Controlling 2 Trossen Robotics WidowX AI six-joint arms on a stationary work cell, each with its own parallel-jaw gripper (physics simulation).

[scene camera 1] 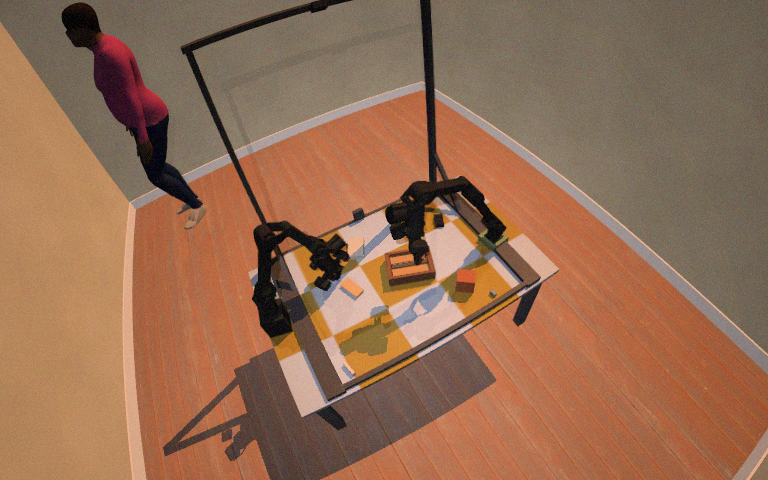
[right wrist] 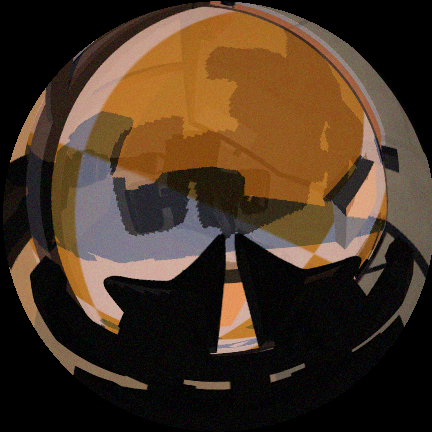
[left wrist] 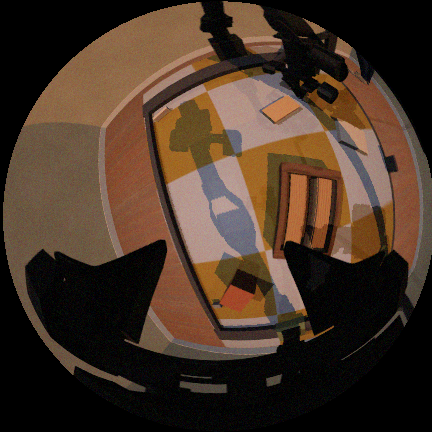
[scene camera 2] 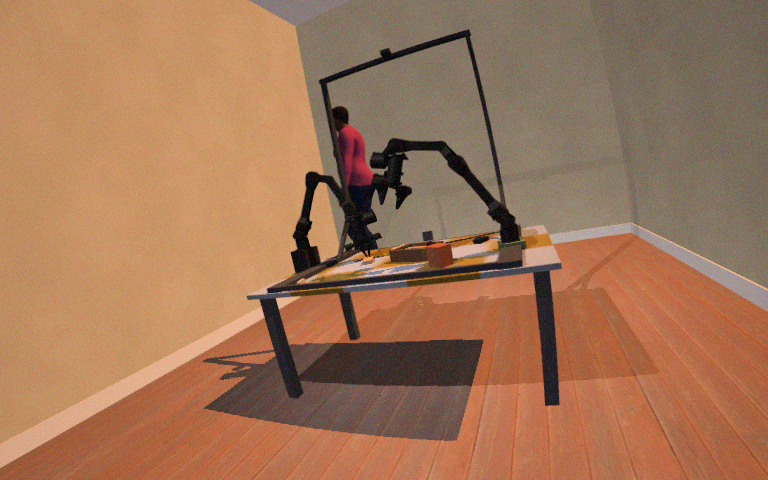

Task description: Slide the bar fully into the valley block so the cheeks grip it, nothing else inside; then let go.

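Where they show: left gripper, fingertip midpoint: (scene camera 1: 413,257) (left wrist: 227,247) (scene camera 2: 389,207); right gripper, fingertip midpoint: (scene camera 1: 338,278) (right wrist: 228,239) (left wrist: 299,97); left arm's base, link origin: (scene camera 1: 493,236) (left wrist: 291,332) (scene camera 2: 510,240); right arm's base, link origin: (scene camera 1: 270,311) (left wrist: 222,38) (scene camera 2: 303,248).
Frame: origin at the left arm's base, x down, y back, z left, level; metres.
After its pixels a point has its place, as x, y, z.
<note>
The light orange bar (scene camera 1: 351,288) @(0.014, -0.648, -0.184) (scene camera 2: 368,259) @(0.015, -0.636, -0.174) (left wrist: 281,109) @(0.014, -0.637, -0.185) (right wrist: 232,302) @(0.014, -0.638, -0.209) lies flat on the checkered mat, outside the valley block. The brown valley block (scene camera 1: 411,279) @(0.006, -0.429, -0.058) (scene camera 2: 407,254) @(-0.001, -0.422, -0.055) (left wrist: 296,210) has two lighter strips with a dark slot between them; no bar shows in the slot. My right gripper (scene camera 1: 325,284) @(0.025, -0.667, -0.270) (scene camera 2: 367,254) @(0.025, -0.667, -0.270) (right wrist: 228,239) @(0.025, -0.667, -0.270) is low beside the bar, its fingertips nearly together. The bar shows beyond the fingers in the right wrist view, not clasped. My left gripper (scene camera 1: 419,257) @(-0.209, -0.445, -0.007) (scene camera 2: 391,202) @(-0.209, -0.445, -0.007) (left wrist: 227,247) @(-0.209, -0.445, -0.007) is open and empty, high above the table.
A red-orange block (scene camera 1: 465,279) @(-0.045, -0.283, 0.108) (scene camera 2: 439,254) @(-0.019, -0.262, 0.144) (left wrist: 237,296) @(-0.045, -0.277, 0.090) stands right of the valley block. A pale block (scene camera 1: 355,246) @(0.010, -0.515, -0.364) (left wrist: 353,136) @(0.009, -0.512, -0.357) (right wrist: 361,192) @(0.009, -0.544, -0.365) lies behind the bar. A dark object (scene camera 1: 438,220) @(0.013, -0.124, -0.246) (scene camera 2: 480,240) @(0.017, -0.119, -0.214) and a small grey piece (scene camera 1: 492,293) @(0.017, -0.212, 0.205) are farther right. Dark rails edge the table.
</note>
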